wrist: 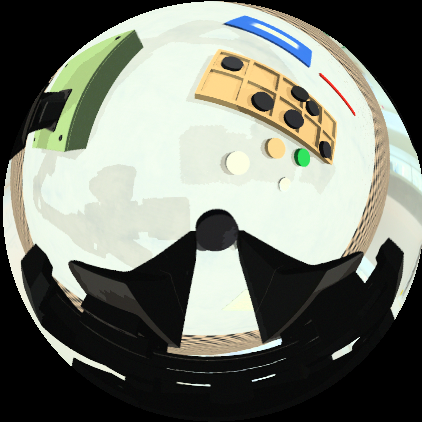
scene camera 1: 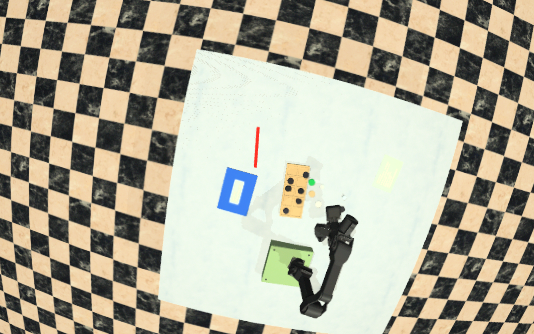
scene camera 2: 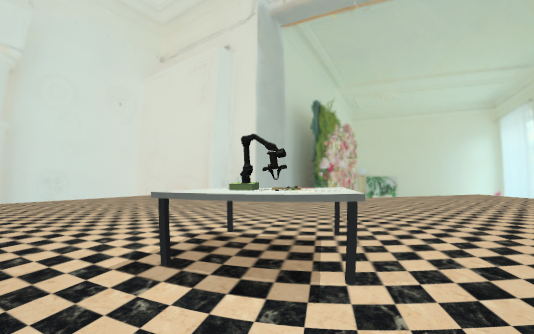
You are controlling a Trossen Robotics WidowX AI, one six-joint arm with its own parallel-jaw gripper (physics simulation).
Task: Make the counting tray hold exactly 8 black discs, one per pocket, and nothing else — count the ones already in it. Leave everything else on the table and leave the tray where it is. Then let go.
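Observation:
The wooden counting tray (scene camera 1: 292,169) (wrist: 220,86) has two rows of pockets. Several hold one black disc each, such as the end disc (scene camera 1: 285,210) (wrist: 232,63); others are empty, including the one beside that end disc. My gripper (scene camera 2: 275,178) (wrist: 216,236) is shut on a black disc (wrist: 216,229), held at the fingertips above the table, to the side of the tray. The arm hides the held disc in scene camera 1. No loose black disc on the table can be made out; the gripper and held disc cover part of it.
Beside the tray lie a green disc (scene camera 1: 311,182) (wrist: 302,157), a tan disc (scene camera 1: 312,193) (wrist: 275,148), a white disc (scene camera 1: 318,204) (wrist: 237,163) and a small cream disc (wrist: 284,184). A blue frame (scene camera 1: 225,192), red stick (scene camera 1: 257,147), pale yellow sheet (scene camera 1: 388,174) and green base block (scene camera 1: 277,265) surround them.

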